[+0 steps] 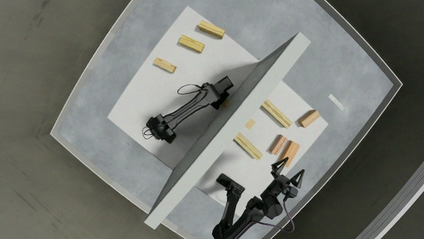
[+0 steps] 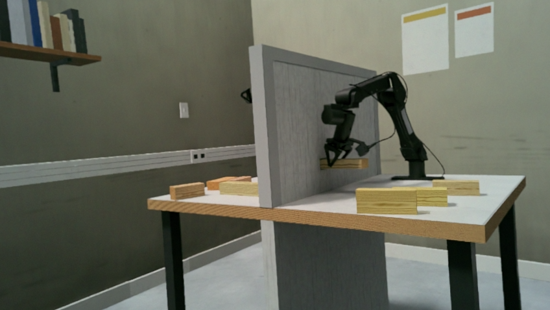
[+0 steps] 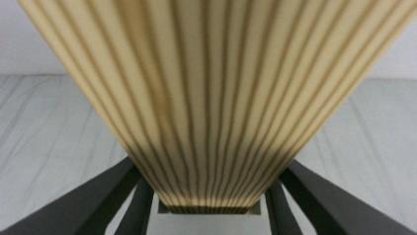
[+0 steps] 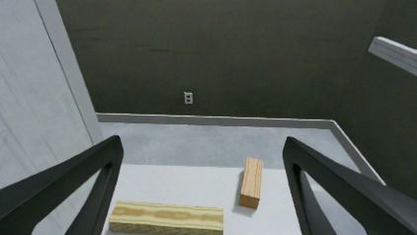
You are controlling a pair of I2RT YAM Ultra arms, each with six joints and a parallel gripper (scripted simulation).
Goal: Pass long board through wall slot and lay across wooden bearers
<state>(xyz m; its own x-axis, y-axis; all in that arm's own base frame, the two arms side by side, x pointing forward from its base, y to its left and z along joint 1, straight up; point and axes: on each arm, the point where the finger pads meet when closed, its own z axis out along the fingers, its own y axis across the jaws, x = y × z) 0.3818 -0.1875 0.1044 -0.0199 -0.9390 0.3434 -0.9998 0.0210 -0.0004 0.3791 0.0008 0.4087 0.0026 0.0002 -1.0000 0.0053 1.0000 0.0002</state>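
Now: the long board 5 cm to the right of my left hand. Also, from my left hand: offcut 51 cm to the right, 27 cm ahead, 8 cm below; then wooden bearer 30 cm to the right, 16 cm ahead, 8 cm below.
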